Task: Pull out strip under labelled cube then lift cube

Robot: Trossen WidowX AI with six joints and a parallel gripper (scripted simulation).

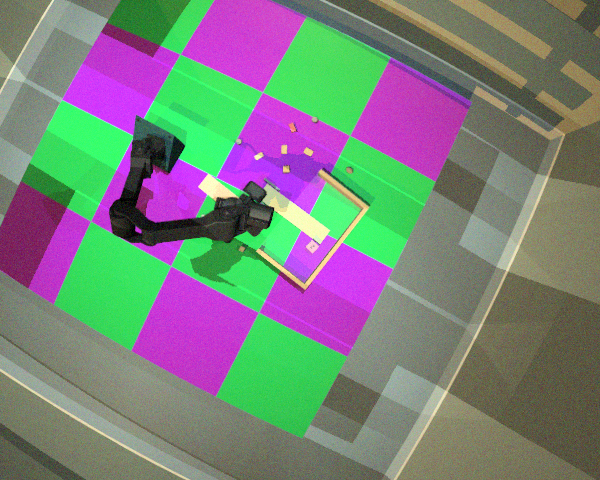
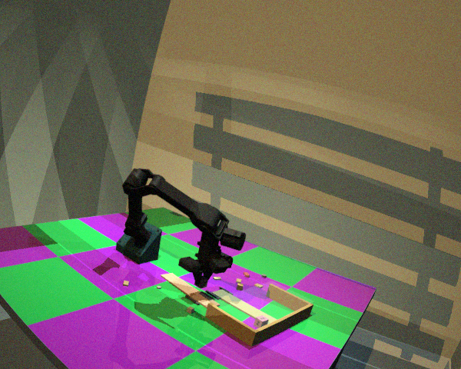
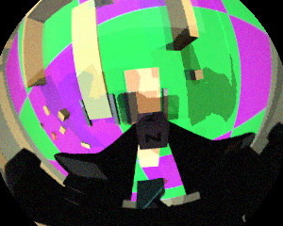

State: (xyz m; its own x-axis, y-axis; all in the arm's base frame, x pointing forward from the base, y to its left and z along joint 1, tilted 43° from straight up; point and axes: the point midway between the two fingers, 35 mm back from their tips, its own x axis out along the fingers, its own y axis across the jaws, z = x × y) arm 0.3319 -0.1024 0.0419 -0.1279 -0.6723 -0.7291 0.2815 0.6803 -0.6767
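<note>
The peach strip is 50 mm below my gripper tip, 50 mm behind it and 20 mm to the left of it. The rest, counted from my gripper tip: pale cube: 100 mm to the right, 50 mm below, 30 mm ahead.
</note>
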